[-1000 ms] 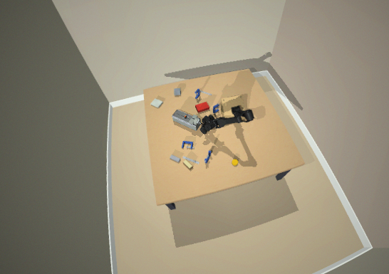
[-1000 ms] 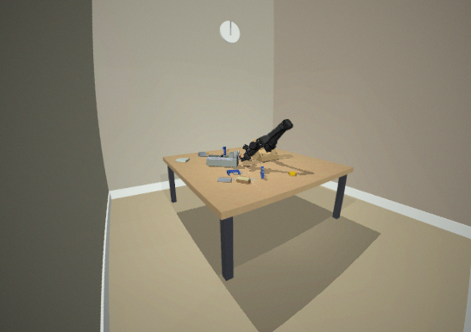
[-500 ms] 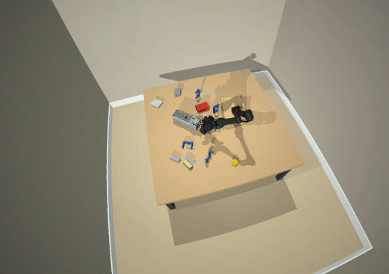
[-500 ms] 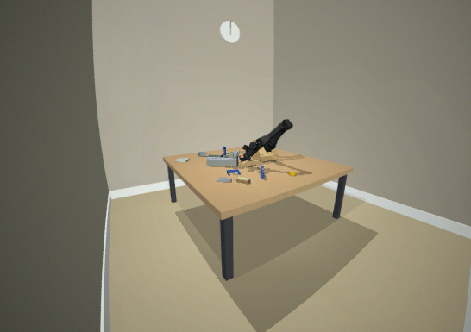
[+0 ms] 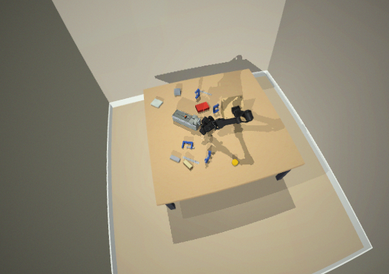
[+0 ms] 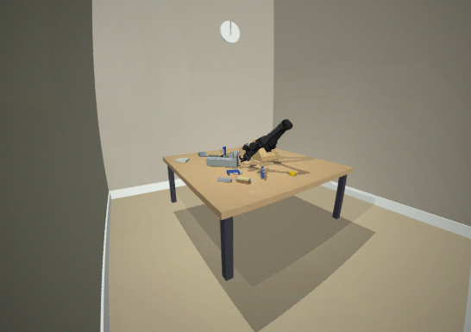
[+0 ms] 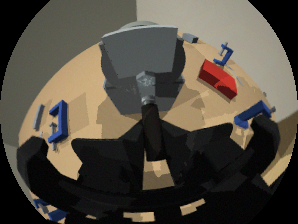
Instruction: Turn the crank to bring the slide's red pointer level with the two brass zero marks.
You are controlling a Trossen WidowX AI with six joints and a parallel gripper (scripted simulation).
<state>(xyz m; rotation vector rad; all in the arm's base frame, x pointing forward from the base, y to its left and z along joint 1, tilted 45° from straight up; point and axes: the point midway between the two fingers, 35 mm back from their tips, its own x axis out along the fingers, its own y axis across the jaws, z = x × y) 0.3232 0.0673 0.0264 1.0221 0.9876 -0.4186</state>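
My gripper tip is 2 cm below the dark crank handle, 1 cm to the right of it and 1 cm past it. From my gripper tip the other things lie so: red pointer: 12 cm ahead, 11 cm to the right, 5 cm above; then tan block: 33 cm to the left, 20 cm ahead, 2 cm below; then yellow disc: 41 cm to the left, 18 cm behind, 3 cm below.
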